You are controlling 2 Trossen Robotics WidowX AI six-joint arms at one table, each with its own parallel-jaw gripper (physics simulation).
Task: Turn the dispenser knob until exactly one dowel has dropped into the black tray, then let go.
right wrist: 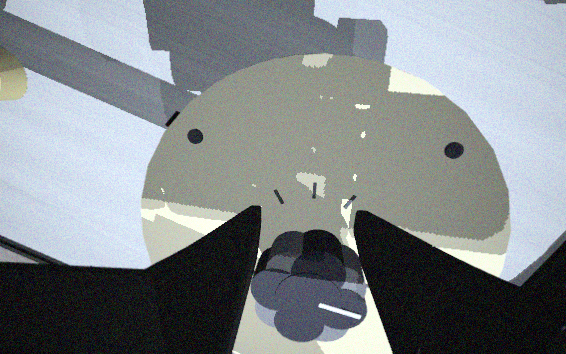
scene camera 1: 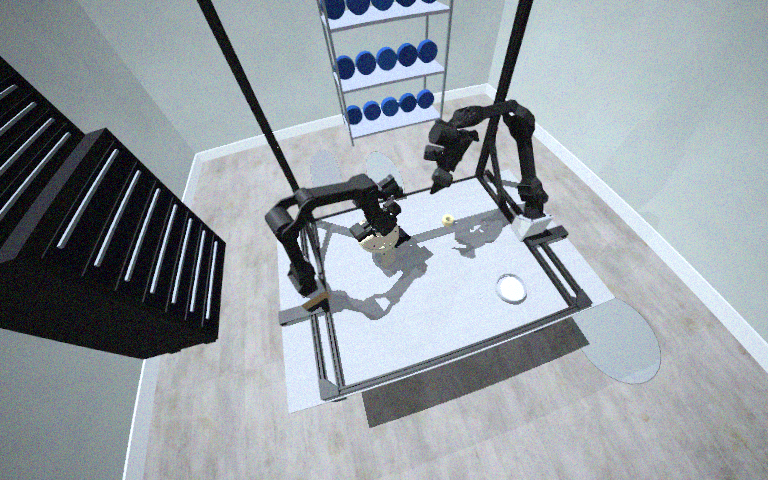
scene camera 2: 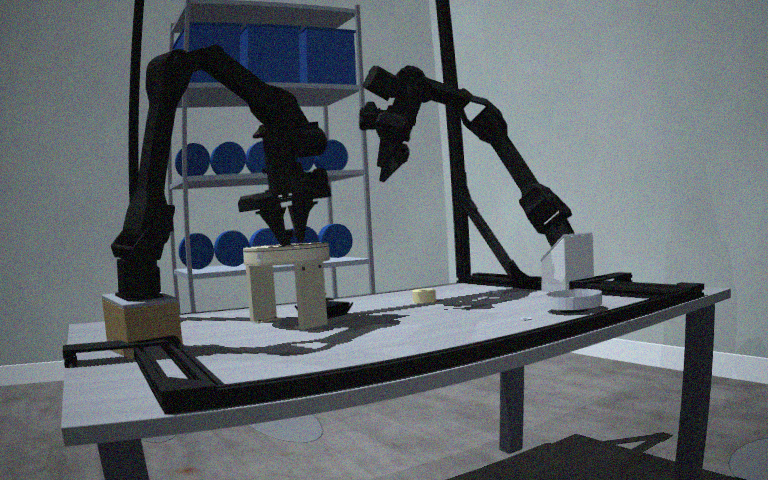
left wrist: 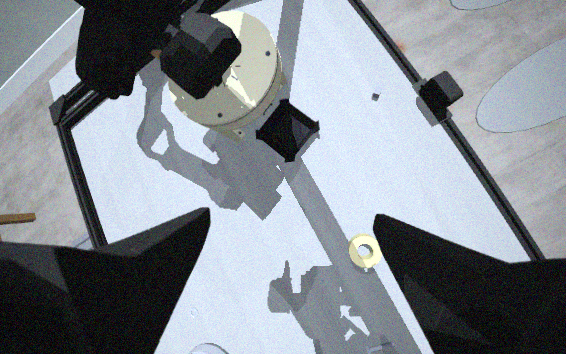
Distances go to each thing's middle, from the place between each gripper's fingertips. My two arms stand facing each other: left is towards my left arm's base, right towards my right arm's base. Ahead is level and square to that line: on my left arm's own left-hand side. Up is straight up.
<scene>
I see the dispenser knob [right wrist: 308, 285] 2 cm behind my right hand and 1 cm to the right of it. From my right hand the other things lie so: cream round dispenser [scene camera 2: 300, 253] 2 cm behind, 1 cm to the right; then cream ring [left wrist: 370, 260] 32 cm to the left, 14 cm below, 6 cm behind.
Right now my left hand is 220 mm to the left of the dispenser knob, 130 mm above it and 20 mm short of it. From my left hand the other things lie so: cream round dispenser 220 mm to the right, 130 mm below, 20 mm ahead; cream ring 260 mm below, 110 mm to the left, 20 mm behind.
</scene>
